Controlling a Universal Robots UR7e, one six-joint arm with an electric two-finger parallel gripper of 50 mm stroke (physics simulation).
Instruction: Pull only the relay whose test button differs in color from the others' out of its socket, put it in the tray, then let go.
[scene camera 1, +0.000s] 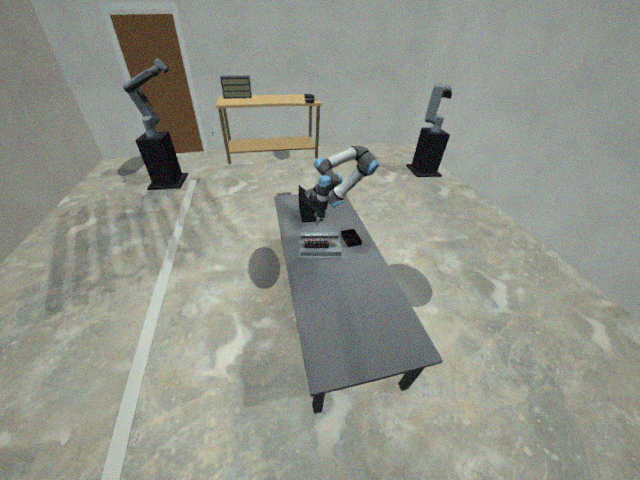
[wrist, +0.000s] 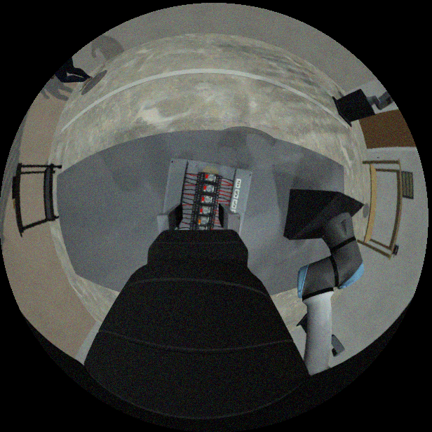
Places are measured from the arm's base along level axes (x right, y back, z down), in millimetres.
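Where they show: gripper, fingertip midpoint: (scene camera 1: 316, 222).
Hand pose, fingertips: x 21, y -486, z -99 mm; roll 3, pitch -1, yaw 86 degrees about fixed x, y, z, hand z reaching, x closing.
Each offset is from my fingertips to the centre of the thing. "spot": to the spot under its first point. Level surfaces: height alone.
A row of several relays {dx +6, dy +7, dz +180 mm} (scene camera 1: 316, 242) (wrist: 206, 199) with clear housings sits in black sockets on a grey panel (scene camera 1: 320, 253) (wrist: 175, 175). In the wrist view, the relay nearest the gripper (wrist: 202, 220) has a button that looks orange; the buttons of the others look red. The lower end of the row is hidden by the gripper body. My gripper (scene camera 1: 319, 221) (wrist: 200, 210) is open and empty, its fingers on either side of the row's near end in the wrist view; its exact height is unclear. The black tray {spot: dx -303, dy +76, dz +224 mm} (scene camera 1: 351, 237) stands right of the panel and does not show in the wrist view.
Red and dark wires run along both sides of the sockets, with white labels (wrist: 236, 195) beside them. The panel and tray stand on a long grey table {dz +228 mm} (scene camera 1: 356, 320) (wrist: 115, 210). A black block (scene camera 1: 306, 206) (wrist: 307, 215) stands by the arm's base.
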